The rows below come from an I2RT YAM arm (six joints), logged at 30 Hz.
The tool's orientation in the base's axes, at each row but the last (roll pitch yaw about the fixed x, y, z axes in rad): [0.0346 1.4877 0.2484]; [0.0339 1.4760 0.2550]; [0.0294 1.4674 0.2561]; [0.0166 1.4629 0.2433]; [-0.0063 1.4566 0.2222]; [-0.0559 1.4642 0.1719]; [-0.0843 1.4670 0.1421]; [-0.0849 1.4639 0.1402]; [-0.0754 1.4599 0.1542]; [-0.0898 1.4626 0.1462]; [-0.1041 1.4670 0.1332]
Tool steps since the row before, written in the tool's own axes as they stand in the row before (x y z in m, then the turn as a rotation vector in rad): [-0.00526 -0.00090 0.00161 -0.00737 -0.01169 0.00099]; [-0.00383 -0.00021 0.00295 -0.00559 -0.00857 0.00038]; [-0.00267 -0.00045 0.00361 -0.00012 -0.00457 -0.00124]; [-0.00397 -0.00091 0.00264 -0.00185 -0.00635 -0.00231]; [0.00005 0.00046 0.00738 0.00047 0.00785 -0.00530]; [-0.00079 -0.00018 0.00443 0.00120 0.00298 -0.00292]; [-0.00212 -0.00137 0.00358 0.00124 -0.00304 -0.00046]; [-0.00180 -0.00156 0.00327 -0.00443 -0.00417 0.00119]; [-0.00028 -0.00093 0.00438 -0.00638 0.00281 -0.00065]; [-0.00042 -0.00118 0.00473 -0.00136 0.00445 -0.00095]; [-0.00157 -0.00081 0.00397 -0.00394 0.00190 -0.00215]
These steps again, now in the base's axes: [0.00134 -0.00065 0.00537 0.00285 -0.01136 0.00739]; [0.00256 0.00035 0.00409 0.00174 -0.00841 0.00557]; [0.00333 0.00030 0.00303 -0.00019 -0.00473 -0.00002]; [0.00235 -0.00040 0.00423 -0.00100 -0.00675 0.00158]; [0.00704 0.00211 0.00079 -0.00685 0.00646 -0.00108]; [0.00425 0.00081 0.00126 -0.00337 0.00227 -0.00152]; [0.00356 -0.00057 0.00249 0.00036 -0.00305 -0.00125]; [0.00333 -0.00082 0.00215 0.00161 -0.00387 0.00457]; [0.00442 0.00008 0.00077 -0.00196 0.00248 0.00625]; [0.00480 -0.00005 0.00094 -0.00210 0.00408 0.00121]; [0.00387 0.00012 0.00198 -0.00293 0.00129 0.00368]
